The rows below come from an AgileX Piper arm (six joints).
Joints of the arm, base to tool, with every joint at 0 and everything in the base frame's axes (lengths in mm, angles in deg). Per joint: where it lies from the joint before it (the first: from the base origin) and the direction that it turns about. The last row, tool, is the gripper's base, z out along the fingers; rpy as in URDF.
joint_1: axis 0 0 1 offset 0.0 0.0 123.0
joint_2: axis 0 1 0 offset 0.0 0.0 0.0
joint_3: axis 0 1 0 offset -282.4 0.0 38.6
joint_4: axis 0.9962 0 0.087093 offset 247.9 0.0 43.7
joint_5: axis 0 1 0 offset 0.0 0.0 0.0
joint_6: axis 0.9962 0 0.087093 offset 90.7 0.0 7.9
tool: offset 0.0 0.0 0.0 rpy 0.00 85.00 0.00
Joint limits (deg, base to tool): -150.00..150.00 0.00..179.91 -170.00..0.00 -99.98..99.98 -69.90..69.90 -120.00..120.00
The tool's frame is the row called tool.
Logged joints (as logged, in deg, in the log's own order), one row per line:
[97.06, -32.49, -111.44, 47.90, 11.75, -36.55]
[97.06, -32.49, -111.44, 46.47, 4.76, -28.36]
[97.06, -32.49, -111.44, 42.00, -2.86, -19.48]
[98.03, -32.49, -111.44, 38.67, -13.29, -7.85]
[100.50, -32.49, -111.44, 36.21, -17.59, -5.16]
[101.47, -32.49, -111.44, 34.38, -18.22, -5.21]
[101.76, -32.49, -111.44, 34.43, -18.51, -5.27]
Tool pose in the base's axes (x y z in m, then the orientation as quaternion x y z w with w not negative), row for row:
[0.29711, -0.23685, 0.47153, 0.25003, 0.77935, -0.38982, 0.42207]
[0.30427, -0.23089, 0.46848, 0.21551, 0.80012, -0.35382, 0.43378]
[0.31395, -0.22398, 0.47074, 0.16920, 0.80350, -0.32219, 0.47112]
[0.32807, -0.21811, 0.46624, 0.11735, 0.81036, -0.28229, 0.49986]
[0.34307, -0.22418, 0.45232, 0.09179, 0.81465, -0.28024, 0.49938]
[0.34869, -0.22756, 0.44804, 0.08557, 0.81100, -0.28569, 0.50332]
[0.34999, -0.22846, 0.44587, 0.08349, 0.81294, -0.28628, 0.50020]
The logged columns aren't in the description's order. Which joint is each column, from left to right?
Columns, left to right: joint_2, joint_1, joint_3, joint_5, joint_6, joint_4.
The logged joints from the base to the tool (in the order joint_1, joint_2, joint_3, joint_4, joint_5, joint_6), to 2 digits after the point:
[-32.49, 97.06, -111.44, -36.55, 47.90, 11.75]
[-32.49, 97.06, -111.44, -28.36, 46.47, 4.76]
[-32.49, 97.06, -111.44, -19.48, 42.00, -2.86]
[-32.49, 98.03, -111.44, -7.85, 38.67, -13.29]
[-32.49, 100.50, -111.44, -5.16, 36.21, -17.59]
[-32.49, 101.47, -111.44, -5.21, 34.38, -18.22]
[-32.49, 101.76, -111.44, -5.27, 34.43, -18.51]

